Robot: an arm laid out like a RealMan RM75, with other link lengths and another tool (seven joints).
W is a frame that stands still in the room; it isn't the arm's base.
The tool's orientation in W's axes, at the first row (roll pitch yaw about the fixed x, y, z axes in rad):
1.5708 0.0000 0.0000
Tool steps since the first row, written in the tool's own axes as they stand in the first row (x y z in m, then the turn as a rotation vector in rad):
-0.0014 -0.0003 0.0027 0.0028 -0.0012 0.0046
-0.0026 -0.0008 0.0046 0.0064 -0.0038 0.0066
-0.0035 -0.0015 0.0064 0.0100 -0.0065 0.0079
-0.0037 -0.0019 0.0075 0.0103 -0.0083 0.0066
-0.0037 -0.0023 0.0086 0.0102 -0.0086 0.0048
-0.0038 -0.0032 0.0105 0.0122 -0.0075 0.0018
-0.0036 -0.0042 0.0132 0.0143 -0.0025 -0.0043
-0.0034 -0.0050 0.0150 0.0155 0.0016 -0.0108
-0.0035 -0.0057 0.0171 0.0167 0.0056 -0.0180
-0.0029 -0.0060 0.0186 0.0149 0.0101 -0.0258
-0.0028 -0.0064 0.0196 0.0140 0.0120 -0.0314
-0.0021 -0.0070 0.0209 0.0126 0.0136 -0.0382
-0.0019 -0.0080 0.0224 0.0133 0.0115 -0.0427
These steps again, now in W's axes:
-0.0014 -0.0027 -0.0003 0.0028 -0.0046 -0.0012
-0.0026 -0.0046 -0.0008 0.0064 -0.0066 -0.0038
-0.0035 -0.0064 -0.0015 0.0100 -0.0079 -0.0065
-0.0037 -0.0075 -0.0019 0.0103 -0.0066 -0.0083
-0.0037 -0.0086 -0.0023 0.0102 -0.0048 -0.0086
-0.0038 -0.0105 -0.0032 0.0122 -0.0018 -0.0075
-0.0036 -0.0132 -0.0042 0.0143 0.0043 -0.0025
-0.0034 -0.0150 -0.0050 0.0155 0.0108 0.0016
-0.0035 -0.0171 -0.0057 0.0167 0.0180 0.0056
-0.0029 -0.0186 -0.0060 0.0149 0.0258 0.0101
-0.0028 -0.0196 -0.0064 0.0140 0.0314 0.0120
-0.0021 -0.0209 -0.0070 0.0126 0.0382 0.0136
-0.0019 -0.0224 -0.0080 0.0133 0.0427 0.0115

